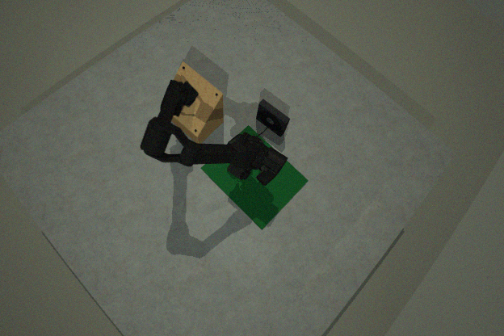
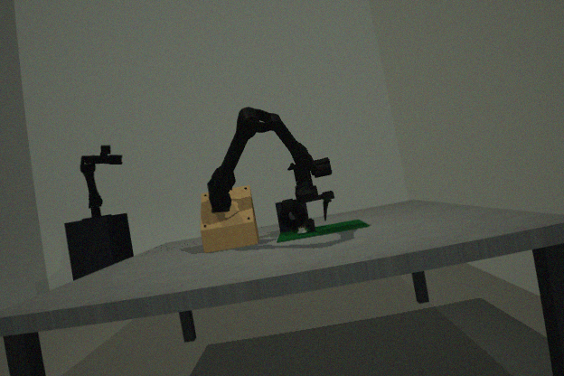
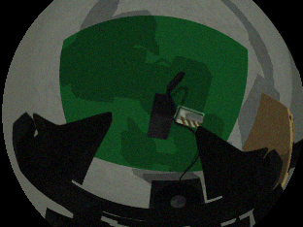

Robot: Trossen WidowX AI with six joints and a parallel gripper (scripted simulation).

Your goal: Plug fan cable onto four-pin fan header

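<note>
Now: the dark plug 10 mm to the right of my gripper tip and 10 mm below it. From my gripper tip the other things lie so: black fan 170 mm to the left, 70 mm behind, 30 mm above; green board 40 mm below, 30 mm ahead.
</note>
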